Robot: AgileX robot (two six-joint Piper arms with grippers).
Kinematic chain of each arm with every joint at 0, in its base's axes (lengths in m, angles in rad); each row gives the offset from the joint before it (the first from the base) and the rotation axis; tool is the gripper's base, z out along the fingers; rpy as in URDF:
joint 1: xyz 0 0 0.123 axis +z
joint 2: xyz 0 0 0 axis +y
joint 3: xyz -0.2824 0 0.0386 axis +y
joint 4: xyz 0.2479 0 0.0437 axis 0.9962 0 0.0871
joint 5: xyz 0 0 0 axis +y
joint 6: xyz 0.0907 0 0.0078 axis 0.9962 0 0.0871
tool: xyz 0 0 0 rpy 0 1.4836 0
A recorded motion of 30 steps. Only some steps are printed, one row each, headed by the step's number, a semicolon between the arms.
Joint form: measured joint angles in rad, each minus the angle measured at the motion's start. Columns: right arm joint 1, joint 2, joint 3, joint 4, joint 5, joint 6; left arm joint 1, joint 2, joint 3, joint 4, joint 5, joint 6.
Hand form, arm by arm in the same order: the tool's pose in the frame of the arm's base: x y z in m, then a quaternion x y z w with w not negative. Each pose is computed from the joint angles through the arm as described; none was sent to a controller.
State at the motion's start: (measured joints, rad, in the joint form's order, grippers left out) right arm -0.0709 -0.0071 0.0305 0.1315 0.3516 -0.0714; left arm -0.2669 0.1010 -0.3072 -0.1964 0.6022 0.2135
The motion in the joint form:
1: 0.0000 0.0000 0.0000 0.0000 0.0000 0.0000; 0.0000 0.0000 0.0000 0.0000 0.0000 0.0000
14: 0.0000 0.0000 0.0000 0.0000 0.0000 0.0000; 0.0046 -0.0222 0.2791 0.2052 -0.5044 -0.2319
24: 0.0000 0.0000 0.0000 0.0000 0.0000 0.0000; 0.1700 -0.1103 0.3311 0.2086 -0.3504 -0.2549
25: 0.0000 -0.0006 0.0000 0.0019 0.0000 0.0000; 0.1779 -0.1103 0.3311 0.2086 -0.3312 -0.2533
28: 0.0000 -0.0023 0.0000 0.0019 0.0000 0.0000; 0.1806 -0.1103 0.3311 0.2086 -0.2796 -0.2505
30: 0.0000 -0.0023 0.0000 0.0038 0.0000 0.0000; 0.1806 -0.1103 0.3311 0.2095 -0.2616 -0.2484
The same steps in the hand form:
1: 0.0536 0.0003 0.1718 0.03568 0.79948 0.01245 0.59950; 0.0389 -0.0211 0.2566 0.15962 0.78821 -0.10815 0.58443
14: 0.0536 0.0003 0.1718 0.03568 0.79948 0.01245 0.59950; 0.0601 -0.0160 0.2091 0.09149 0.72268 -0.09256 0.67882
24: 0.0536 0.0003 0.1718 0.03568 0.79948 0.01245 0.59950; 0.0551 -0.0051 0.1827 0.02486 0.76713 -0.03935 0.63980
25: 0.0536 0.0004 0.1718 0.03618 0.79925 0.01324 0.59976; 0.0548 -0.0046 0.1810 0.02254 0.77333 -0.03580 0.63259
28: 0.0535 0.0004 0.1719 0.03613 0.79874 0.01322 0.60044; 0.0538 -0.0043 0.1764 0.02285 0.78941 -0.03273 0.61257
30: 0.0535 0.0005 0.1719 0.03665 0.79869 0.01402 0.60046; 0.0534 -0.0042 0.1748 0.02402 0.79487 -0.03125 0.60550

